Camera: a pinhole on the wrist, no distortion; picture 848 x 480 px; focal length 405.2 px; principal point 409.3 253.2 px. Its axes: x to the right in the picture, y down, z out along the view. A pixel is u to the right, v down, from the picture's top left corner.
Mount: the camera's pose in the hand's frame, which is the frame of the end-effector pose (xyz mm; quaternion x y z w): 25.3 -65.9 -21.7 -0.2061 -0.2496 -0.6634 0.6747
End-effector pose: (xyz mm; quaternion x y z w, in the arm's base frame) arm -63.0 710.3 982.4 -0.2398 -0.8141 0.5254 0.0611
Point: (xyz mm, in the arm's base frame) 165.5 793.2 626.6
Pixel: outside the picture
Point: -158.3 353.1 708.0
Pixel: 548.2 226.2
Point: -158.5 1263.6 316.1
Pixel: outside the picture
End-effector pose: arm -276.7 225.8 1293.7 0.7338 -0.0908 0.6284 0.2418
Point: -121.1 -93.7 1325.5
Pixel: 372.7 260.2
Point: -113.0 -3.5 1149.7
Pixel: 470.1 70.2
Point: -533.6 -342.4 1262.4
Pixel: outside the picture
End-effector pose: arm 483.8 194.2 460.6 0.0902 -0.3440 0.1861 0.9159
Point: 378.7 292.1 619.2
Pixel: 323.1 332.2
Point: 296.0 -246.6 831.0
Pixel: outside the picture
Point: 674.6 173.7 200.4
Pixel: behind the camera
